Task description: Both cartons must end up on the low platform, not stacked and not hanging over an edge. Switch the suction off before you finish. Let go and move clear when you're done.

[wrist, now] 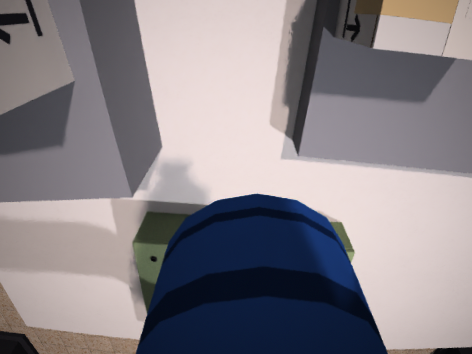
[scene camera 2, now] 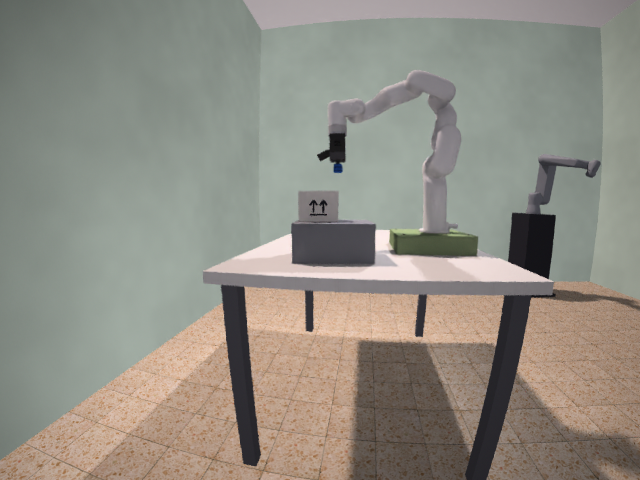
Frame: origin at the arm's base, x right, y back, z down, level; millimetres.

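Seen in the pictures: end effector, tool point: [wrist: 254, 269] [scene camera 2: 338, 172]; arm's base, origin of the base link: [scene camera 2: 434, 232].
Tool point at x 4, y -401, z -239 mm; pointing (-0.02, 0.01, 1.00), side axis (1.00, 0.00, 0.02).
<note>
Pixels of each thing's middle, then the offset from my tool point to it. Level surfaces: height alone.
- whitish carton, body centre: [scene camera 2: 318, 206] dx -191, dy -60, dz +137 mm
- second grey platform, body centre: [wrist: 454, 63] dx +229, dy -4, dz +283 mm
- white table, its level: dz +307 mm
A whitish carton [scene camera 2: 318, 206] [wrist: 30, 55] with black arrow marks stands upright on a grey platform [scene camera 2: 333, 242] [wrist: 40, 177], at the left in the wrist view. A second grey platform [wrist: 385, 115], at the right in the wrist view, looks lower. A carton [wrist: 412, 32] with a tan strip stands on it, cut off by the frame's top edge. This platform and carton are hidden in the scene view. My blue suction cup [scene camera 2: 338, 168] [wrist: 260, 235] points down with nothing on it, well above the platforms. In the wrist view it lies below the gap between them.
The green base block [scene camera 2: 434, 242] [wrist: 152, 277] under my arm stands at the right rear of the white table [scene camera 2: 413, 271] [wrist: 215, 90] in the scene view. A second grey arm [scene camera 2: 545, 178] stands on a black pedestal [scene camera 2: 532, 248] beyond the table.
</note>
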